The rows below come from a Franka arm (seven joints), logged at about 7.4 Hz.
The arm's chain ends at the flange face. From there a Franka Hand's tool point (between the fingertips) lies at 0.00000 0.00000 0.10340 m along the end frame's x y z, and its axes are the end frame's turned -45 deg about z.
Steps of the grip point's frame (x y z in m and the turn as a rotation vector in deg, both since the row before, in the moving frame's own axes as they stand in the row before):
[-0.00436, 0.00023, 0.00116, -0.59, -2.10, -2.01]
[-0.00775, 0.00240, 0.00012, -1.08, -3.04, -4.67]
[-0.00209, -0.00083, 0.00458, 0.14, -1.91, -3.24]
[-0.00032, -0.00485, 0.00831, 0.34, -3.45, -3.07]
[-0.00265, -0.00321, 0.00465, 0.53, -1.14, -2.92]
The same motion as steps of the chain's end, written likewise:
[-0.00105, -0.00022, 0.00123, -1.90, -1.07, -2.01]
[-0.00150, 0.00183, 0.00028, -2.91, -1.39, -4.67]
[0.00049, -0.00144, 0.00464, -1.25, -1.45, -3.24]
[0.00107, -0.00730, 0.00850, -2.20, -2.68, -3.07]
[-0.00203, -0.00123, 0.00467, -0.43, -1.18, -2.92]

